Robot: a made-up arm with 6 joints. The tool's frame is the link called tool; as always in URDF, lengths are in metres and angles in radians.
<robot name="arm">
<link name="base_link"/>
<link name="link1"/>
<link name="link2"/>
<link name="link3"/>
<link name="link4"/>
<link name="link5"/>
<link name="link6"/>
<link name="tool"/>
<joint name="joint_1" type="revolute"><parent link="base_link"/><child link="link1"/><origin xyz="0 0 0.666" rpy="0 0 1.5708"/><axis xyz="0 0 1"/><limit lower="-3.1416" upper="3.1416"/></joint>
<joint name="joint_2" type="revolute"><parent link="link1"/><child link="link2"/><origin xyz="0 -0.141 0" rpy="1.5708 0 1.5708"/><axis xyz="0 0 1"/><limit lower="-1.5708" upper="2.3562"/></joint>
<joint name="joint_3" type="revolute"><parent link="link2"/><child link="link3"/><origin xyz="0 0.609 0" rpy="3.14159 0 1.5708"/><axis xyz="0 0 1"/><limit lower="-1.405" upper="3.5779"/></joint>
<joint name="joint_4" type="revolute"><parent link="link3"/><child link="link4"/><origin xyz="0.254 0 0" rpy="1.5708 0 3.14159"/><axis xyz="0 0 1"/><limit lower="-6.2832" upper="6.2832"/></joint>
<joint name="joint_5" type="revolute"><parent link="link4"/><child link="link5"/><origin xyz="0 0 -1.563" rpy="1.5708 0 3.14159"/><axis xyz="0 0 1"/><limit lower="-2.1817" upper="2.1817"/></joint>
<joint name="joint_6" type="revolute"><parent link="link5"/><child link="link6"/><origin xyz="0 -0.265 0" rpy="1.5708 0 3.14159"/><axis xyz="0 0 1"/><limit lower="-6.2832" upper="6.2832"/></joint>
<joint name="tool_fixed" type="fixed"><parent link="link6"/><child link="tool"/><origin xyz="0 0 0" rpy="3.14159 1.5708 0"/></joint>
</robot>
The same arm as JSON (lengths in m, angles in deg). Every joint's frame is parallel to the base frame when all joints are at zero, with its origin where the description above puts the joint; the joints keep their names.
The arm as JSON. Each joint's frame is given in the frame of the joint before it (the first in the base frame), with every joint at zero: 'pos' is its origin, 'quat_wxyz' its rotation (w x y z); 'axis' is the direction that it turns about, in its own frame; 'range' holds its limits. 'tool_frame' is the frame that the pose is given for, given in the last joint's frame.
{"length_unit": "m", "angle_unit": "deg", "joints": [
  {"joint": "joint_1", "pos": [0.0, 0.0, 0.666], "quat_wxyz": [1.0, 0.0, 0.0, 0.0], "axis": "+z", "range": [-180.0, 180.0]},
  {"joint": "joint_2", "pos": [0.141, 0.0, 0.0], "quat_wxyz": [1.0, 0.0, 0.0, 0.0], "axis": "+y", "range": [-90.0, 135.0]},
  {"joint": "joint_3", "pos": [0.0, 0.0, 0.609], "quat_wxyz": [1.0, 0.0, 0.0, 0.0], "axis": "-y", "range": [-80.5, 205.0]},
  {"joint": "joint_4", "pos": [0.0, 0.0, 0.254], "quat_wxyz": [1.0, 0.0, 0.0, 0.0], "axis": "-x", "range": [-360.0, 360.0]},
  {"joint": "joint_5", "pos": [1.563, 0.0, 0.0], "quat_wxyz": [1.0, 0.0, 0.0, 0.0], "axis": "-y", "range": [-125.0, 125.0]},
  {"joint": "joint_6", "pos": [0.265, 0.0, 0.0], "quat_wxyz": [1.0, 0.0, 0.0, 0.0], "axis": "-x", "range": [-360.0, 360.0]}
], "tool_frame": {"pos": [0.0, 0.0, 0.0], "quat_wxyz": [1.0, -0.000002, 0.000003, 0.000001]}}

